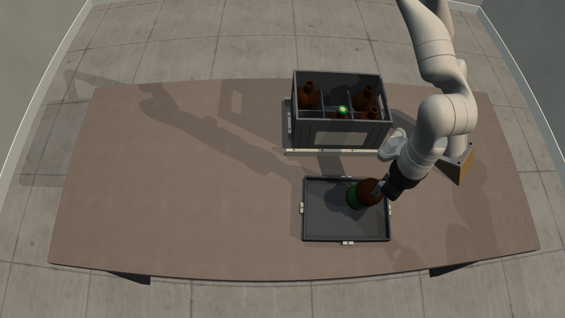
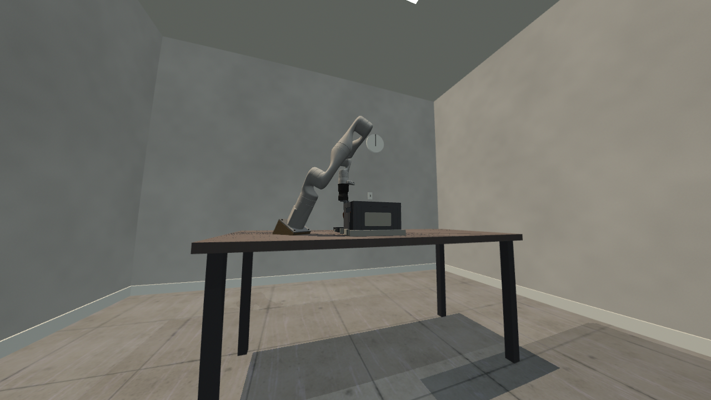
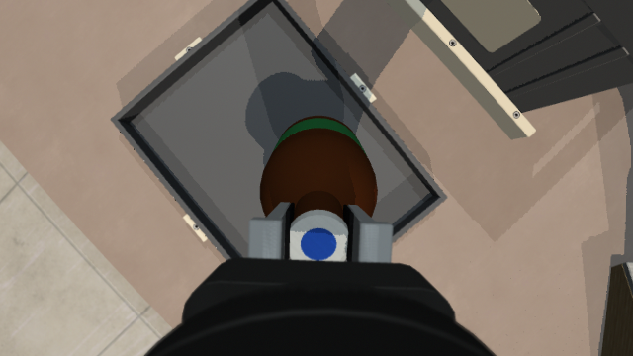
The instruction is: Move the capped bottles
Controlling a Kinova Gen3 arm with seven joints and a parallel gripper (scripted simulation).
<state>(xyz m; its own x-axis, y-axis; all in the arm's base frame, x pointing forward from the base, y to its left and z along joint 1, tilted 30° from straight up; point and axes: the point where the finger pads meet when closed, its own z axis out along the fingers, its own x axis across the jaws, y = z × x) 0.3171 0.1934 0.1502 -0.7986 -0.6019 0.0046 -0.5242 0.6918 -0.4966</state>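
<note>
Now: hand 150 mm above the dark tray, 50 mm short of it and 10 mm to the left of it. Round my hand: crate 290 mm to the right, 80 mm below, 10 mm ahead.
</note>
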